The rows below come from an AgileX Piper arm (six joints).
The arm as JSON. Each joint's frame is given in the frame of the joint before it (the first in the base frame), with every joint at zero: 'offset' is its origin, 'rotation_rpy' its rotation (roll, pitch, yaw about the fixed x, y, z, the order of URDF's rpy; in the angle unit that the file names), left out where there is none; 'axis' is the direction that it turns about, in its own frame. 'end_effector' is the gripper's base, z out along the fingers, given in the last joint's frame.
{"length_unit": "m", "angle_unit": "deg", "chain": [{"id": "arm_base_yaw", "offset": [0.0, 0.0, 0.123], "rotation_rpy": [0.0, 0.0, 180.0], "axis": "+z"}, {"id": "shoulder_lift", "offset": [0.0, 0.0, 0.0], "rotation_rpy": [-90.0, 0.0, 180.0], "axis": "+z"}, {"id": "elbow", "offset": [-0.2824, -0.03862, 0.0], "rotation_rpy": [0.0, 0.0, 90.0], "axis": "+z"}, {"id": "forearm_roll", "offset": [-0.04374, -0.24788, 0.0], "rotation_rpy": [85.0, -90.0, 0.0], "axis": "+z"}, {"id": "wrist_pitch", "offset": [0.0, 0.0, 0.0], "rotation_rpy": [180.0, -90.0, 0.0], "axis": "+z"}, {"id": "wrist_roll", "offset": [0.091, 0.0, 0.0], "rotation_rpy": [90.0, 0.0, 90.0], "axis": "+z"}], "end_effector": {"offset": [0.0, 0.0, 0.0]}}
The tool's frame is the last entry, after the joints.
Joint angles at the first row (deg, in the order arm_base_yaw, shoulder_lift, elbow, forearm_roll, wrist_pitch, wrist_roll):
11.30, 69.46, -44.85, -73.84, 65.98, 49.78
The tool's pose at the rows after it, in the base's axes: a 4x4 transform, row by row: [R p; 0 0 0 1], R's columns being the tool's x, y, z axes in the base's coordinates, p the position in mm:
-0.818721 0.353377 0.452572 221.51; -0.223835 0.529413 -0.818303 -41.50; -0.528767 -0.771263 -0.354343 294.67; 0 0 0 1
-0.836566 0.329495 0.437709 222.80; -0.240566 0.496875 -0.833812 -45.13; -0.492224 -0.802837 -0.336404 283.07; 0 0 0 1
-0.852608 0.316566 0.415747 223.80; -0.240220 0.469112 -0.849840 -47.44; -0.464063 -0.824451 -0.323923 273.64; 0 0 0 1
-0.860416 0.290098 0.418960 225.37; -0.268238 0.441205 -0.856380 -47.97; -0.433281 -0.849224 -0.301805 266.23; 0 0 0 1
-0.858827 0.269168 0.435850 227.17; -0.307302 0.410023 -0.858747 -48.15; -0.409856 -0.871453 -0.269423 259.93; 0 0 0 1
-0.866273 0.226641 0.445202 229.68; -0.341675 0.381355 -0.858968 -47.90; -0.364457 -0.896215 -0.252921 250.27; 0 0 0 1
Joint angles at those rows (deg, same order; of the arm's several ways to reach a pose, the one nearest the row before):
10.36, 70.71, -43.27, -76.44, 65.75, 50.51
9.54, 72.21, -41.25, -79.00, 65.72, 51.93
9.13, 73.77, -39.90, -80.55, 66.56, 53.44
9.09, 75.01, -38.56, -82.98, 66.74, 54.39
9.09, 76.11, -37.12, -86.34, 66.73, 55.96
9.09, 77.88, -35.72, -88.87, 66.74, 56.68

